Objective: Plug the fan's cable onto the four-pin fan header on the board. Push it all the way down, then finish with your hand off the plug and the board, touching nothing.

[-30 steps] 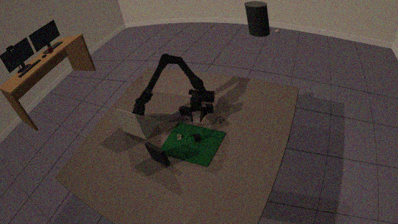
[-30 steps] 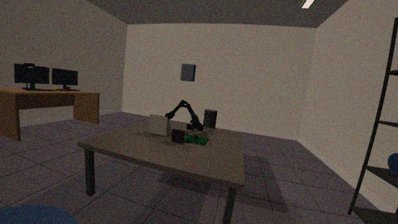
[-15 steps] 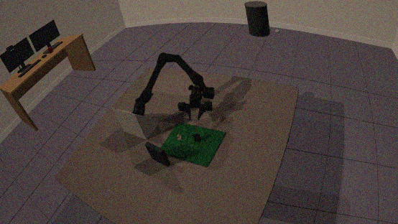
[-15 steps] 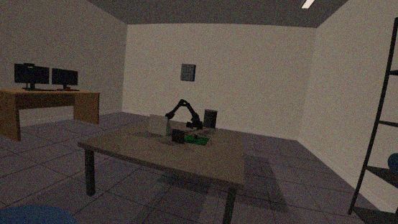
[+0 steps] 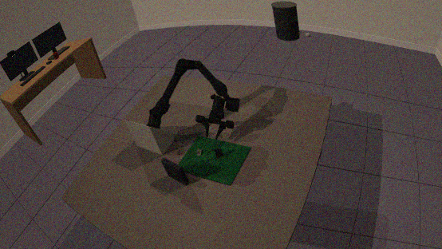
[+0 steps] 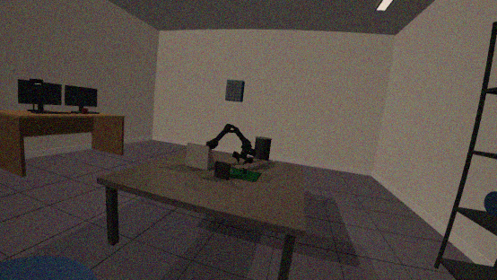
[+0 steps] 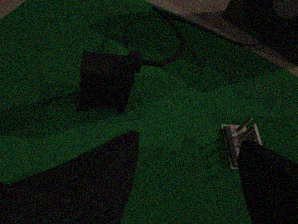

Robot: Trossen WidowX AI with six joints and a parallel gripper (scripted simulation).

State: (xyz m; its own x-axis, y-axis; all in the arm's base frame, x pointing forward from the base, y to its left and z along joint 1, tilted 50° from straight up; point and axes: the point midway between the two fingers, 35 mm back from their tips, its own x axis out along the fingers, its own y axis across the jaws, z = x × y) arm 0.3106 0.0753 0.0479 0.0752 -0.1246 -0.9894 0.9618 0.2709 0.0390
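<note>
My gripper tip is 5 cm short of the dark fan plug, 4 cm to the left of it and 4 cm above it. Round my gripper tip: green board (3 cm ahead, 7 cm to the right, 8 cm below); dark fan (8 cm behind, 23 cm to the right, 1 cm below).
</note>
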